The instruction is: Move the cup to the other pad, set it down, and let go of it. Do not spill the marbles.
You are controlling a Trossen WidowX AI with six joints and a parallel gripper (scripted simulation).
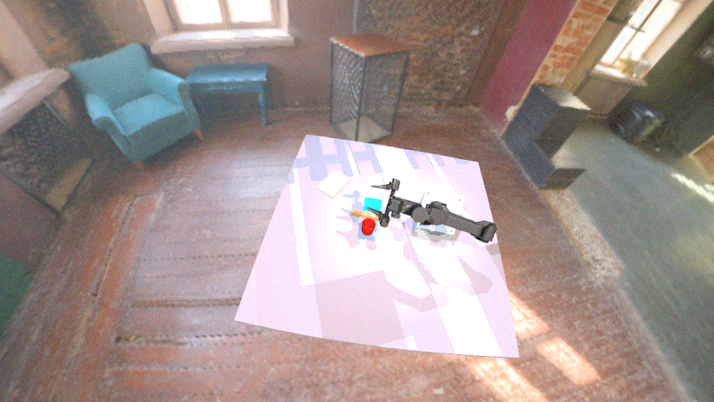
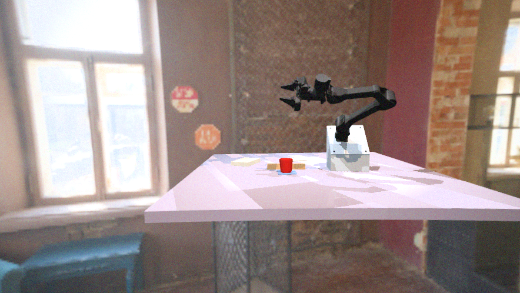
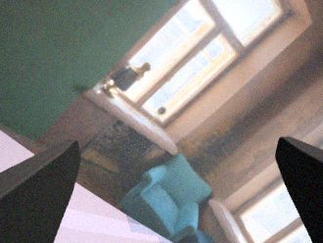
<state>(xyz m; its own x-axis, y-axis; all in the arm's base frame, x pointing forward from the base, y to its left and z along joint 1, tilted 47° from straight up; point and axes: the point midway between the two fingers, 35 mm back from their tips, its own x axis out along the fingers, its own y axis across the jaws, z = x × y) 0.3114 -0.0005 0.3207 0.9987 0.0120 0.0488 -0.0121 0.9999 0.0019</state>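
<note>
Right now the red cup is 20 mm behind my gripper tip, 110 mm to the right of it and 380 mm below it. From my gripper tip the other things lie so: green marble (10 mm behind, 90 mm to the right, 400 mm below); pale blue pad (30 mm behind, 110 mm to the right, 430 mm below); yellow marble (40 mm behind, 100 mm to the right, 400 mm below).
</note>
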